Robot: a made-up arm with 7 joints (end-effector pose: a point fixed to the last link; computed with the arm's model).
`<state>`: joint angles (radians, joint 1 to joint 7).
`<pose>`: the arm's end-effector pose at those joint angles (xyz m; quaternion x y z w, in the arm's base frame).
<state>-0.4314 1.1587 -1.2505 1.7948 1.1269 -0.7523 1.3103</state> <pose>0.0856 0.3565 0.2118 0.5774 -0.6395 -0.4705 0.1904</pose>
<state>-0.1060 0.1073 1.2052 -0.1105 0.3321 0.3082 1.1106</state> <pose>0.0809 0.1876 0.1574 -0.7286 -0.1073 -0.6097 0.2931</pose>
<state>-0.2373 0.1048 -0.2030 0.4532 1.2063 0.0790 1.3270</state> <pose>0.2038 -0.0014 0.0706 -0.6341 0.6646 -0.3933 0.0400</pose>
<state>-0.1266 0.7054 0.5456 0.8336 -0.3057 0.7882 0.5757</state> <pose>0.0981 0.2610 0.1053 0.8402 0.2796 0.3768 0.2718</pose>
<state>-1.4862 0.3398 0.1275 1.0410 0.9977 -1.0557 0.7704</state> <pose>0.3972 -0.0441 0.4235 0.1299 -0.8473 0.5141 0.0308</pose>
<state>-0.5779 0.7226 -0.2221 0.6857 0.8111 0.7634 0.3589</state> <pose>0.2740 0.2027 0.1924 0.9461 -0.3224 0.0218 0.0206</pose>
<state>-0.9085 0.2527 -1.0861 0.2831 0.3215 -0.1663 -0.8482</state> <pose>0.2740 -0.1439 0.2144 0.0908 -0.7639 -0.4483 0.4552</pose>
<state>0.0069 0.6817 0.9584 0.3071 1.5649 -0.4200 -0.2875</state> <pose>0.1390 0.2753 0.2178 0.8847 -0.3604 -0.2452 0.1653</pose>
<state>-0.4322 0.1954 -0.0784 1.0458 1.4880 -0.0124 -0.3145</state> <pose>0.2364 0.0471 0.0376 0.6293 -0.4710 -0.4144 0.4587</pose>
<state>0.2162 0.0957 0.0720 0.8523 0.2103 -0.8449 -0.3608</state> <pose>0.0475 0.0570 0.0135 0.4364 -0.3717 0.2298 0.7865</pose>
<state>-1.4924 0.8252 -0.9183 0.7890 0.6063 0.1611 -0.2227</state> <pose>0.4089 0.0721 0.4239 0.7343 -0.6676 -0.0873 0.0863</pose>
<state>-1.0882 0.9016 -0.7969 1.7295 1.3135 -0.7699 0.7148</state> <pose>0.3020 0.2382 0.2257 0.6301 -0.6942 -0.3066 0.1647</pose>
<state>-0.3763 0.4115 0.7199 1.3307 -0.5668 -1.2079 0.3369</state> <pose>0.1581 0.2177 0.1014 0.5025 -0.1530 0.8498 0.0445</pose>
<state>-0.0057 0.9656 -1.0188 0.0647 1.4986 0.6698 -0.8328</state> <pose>0.1210 0.1243 0.1201 0.6046 -0.3883 -0.6784 0.1530</pose>
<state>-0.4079 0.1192 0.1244 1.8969 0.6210 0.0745 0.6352</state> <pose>0.0739 0.0484 -0.0127 0.8548 -0.0861 -0.1311 0.4947</pose>
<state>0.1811 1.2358 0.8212 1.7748 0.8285 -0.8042 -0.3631</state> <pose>0.0070 0.3899 0.2271 0.8333 -0.1067 -0.0425 0.5408</pose>
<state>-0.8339 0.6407 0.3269 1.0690 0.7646 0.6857 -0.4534</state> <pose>0.2957 0.2314 0.2088 0.8239 -0.0535 0.1270 0.5497</pose>
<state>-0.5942 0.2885 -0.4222 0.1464 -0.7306 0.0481 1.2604</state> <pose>0.2815 -0.0399 0.1910 0.5105 -0.1359 0.6904 0.4942</pose>
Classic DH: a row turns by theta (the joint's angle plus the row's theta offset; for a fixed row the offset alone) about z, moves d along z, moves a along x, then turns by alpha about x. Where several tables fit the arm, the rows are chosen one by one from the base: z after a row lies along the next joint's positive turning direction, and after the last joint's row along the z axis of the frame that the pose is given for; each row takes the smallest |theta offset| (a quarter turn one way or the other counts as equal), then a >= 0, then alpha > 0; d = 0 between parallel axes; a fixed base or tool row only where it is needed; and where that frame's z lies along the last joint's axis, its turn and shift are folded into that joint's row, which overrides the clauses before.
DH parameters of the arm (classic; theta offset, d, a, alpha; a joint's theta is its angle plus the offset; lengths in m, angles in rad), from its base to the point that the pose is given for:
base (fixed): -0.071 0.3914 0.0119 -1.3004
joint 1: -1.3111 0.0031 -0.0178 -1.5708
joint 2: 1.2915 0.0413 -0.002 1.5708
joint 3: 1.5708 -0.2314 0.0045 -1.5708
joint 4: -1.5708 -0.003 0.0129 -1.5708
joint 5: 0 0.1061 0.0039 1.5708
joint 6: 1.5708 0 0.0747 1.5708
joint 7: -0.1688 -0.0061 -0.0069 1.2474
tool (fixed): 1.5471 -0.0095 0 0

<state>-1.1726 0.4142 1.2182 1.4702 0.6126 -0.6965 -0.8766</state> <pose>0.3956 0.1395 0.2558 0.2255 -0.5830 0.4066 0.6662</pose>
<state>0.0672 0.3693 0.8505 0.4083 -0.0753 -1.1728 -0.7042</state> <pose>0.0937 0.2155 0.1921 0.5147 -0.7125 0.3296 0.3448</pose>
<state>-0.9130 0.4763 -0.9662 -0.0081 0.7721 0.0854 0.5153</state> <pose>0.2834 -0.0735 0.2550 0.2673 -0.9351 0.2077 0.1051</pose>
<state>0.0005 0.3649 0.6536 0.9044 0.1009 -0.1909 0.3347</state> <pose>0.0694 0.2111 0.0489 0.8162 -0.0427 0.4623 0.3440</pose>
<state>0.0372 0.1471 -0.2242 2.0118 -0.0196 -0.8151 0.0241</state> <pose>-0.0723 0.0778 -0.0137 0.6813 0.0215 0.0365 0.7308</pose>
